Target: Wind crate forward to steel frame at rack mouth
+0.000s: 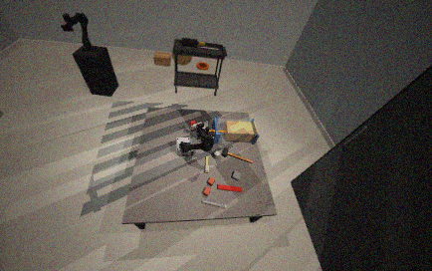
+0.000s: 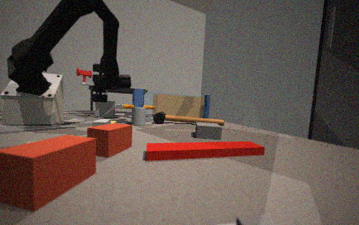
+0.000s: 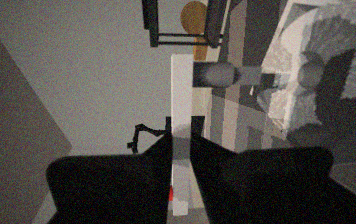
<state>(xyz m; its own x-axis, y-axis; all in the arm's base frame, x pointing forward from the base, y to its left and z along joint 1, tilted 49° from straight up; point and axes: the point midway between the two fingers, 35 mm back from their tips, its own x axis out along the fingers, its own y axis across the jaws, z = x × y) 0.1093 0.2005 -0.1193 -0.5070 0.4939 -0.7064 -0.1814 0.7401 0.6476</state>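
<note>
My gripper tip is 40 mm below the red knob, 40 mm past it and 30 mm to the left of it. The rest, counted from my gripper tip: winch handle 10 mm to the right, 10 mm behind, 10 mm above; grey winch 140 mm below, 30 mm ahead, 10 mm to the left; blue frame 210 mm ahead, 70 mm below, 40 mm to the left.
</note>
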